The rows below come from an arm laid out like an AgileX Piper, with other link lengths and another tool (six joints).
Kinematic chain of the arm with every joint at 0, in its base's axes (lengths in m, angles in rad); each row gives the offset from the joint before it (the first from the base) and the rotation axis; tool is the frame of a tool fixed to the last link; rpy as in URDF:
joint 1: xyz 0 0 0.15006 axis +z
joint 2: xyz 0 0 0 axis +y
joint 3: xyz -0.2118 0 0.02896 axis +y
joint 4: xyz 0.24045 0 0.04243 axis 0.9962 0 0.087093
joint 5: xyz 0 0 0 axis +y
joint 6: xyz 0.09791 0 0.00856 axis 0.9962 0 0.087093
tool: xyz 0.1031 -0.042 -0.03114 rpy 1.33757 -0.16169 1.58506
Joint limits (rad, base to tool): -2.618..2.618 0..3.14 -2.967..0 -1.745..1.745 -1.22..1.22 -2.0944..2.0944
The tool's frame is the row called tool.
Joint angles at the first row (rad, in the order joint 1, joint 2, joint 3, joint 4, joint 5, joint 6):
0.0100, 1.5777, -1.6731, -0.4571, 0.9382, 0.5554
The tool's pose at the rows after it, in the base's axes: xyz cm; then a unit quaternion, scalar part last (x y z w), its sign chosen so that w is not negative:
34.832 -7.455 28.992 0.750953 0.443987 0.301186 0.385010
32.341 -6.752 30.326 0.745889 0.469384 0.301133 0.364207
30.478 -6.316 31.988 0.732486 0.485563 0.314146 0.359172
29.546 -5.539 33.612 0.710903 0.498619 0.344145 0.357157
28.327 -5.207 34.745 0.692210 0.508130 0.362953 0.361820
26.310 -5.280 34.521 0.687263 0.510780 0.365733 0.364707
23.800 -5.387 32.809 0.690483 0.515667 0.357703 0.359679
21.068 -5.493 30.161 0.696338 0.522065 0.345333 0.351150
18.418 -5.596 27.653 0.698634 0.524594 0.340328 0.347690
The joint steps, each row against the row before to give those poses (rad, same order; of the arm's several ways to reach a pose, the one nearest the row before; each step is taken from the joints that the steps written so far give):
0.0277, -0.0784, 0.0000, 0.1098, 0.0813, -0.1320
0.0011, -0.0776, 0.0000, 0.0729, 0.0923, -0.0911
0.0000, -0.0745, 0.0000, 0.0458, 0.0501, -0.0664
0.0000, -0.0619, 0.0000, 0.0571, 0.0045, -0.0609
0.0000, -0.0695, 0.0258, 0.0301, -0.0001, -0.0459
0.0000, -0.1000, 0.0902, 0.0030, 0.0001, -0.0120
0.0000, -0.1256, 0.1476, 0.0000, -0.0001, -0.0022
0.0000, -0.1434, 0.1780, 0.0000, 0.0000, 0.0000
0.0000, -0.1555, 0.1695, 0.0001, 0.0000, 0.0000

